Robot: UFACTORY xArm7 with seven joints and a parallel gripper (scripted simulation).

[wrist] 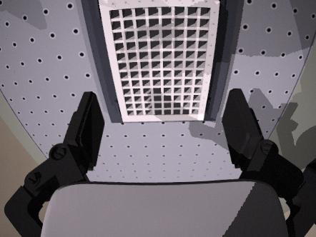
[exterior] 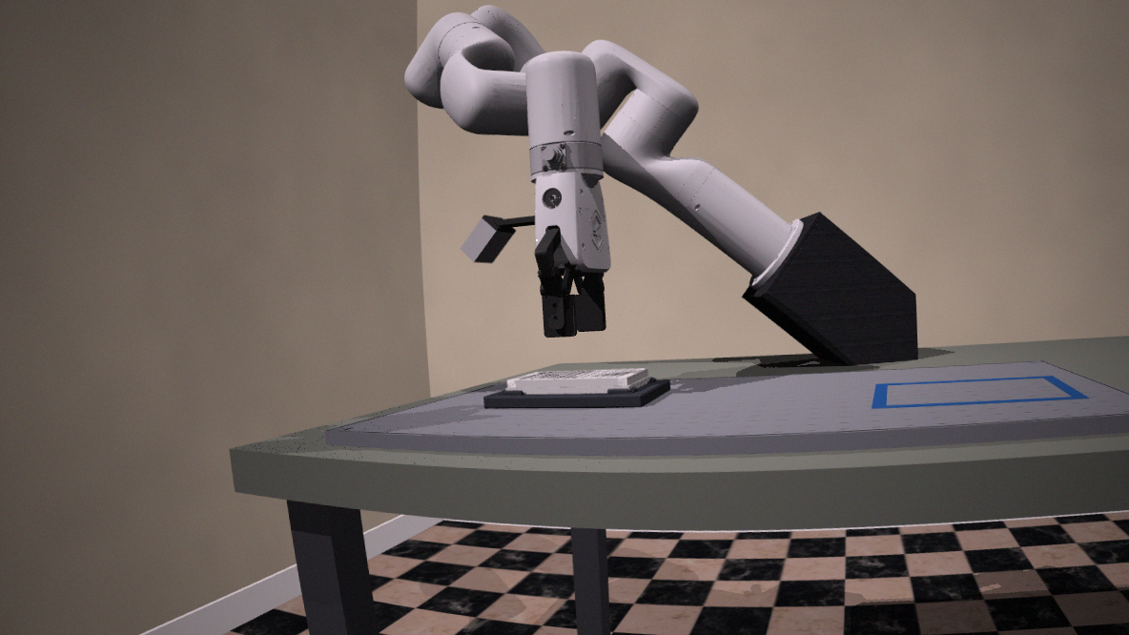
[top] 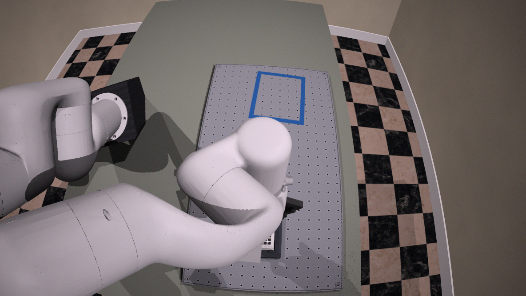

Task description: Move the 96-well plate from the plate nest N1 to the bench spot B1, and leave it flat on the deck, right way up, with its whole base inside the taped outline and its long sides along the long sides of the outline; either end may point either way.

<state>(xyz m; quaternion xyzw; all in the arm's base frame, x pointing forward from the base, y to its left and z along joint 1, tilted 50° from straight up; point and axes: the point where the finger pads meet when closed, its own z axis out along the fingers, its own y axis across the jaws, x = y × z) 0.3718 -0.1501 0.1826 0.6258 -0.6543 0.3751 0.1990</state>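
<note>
Right now my hand is 6 cm above the white 96-well plate. Also, from my hand: dark plate nest: 7 cm below.
</note>
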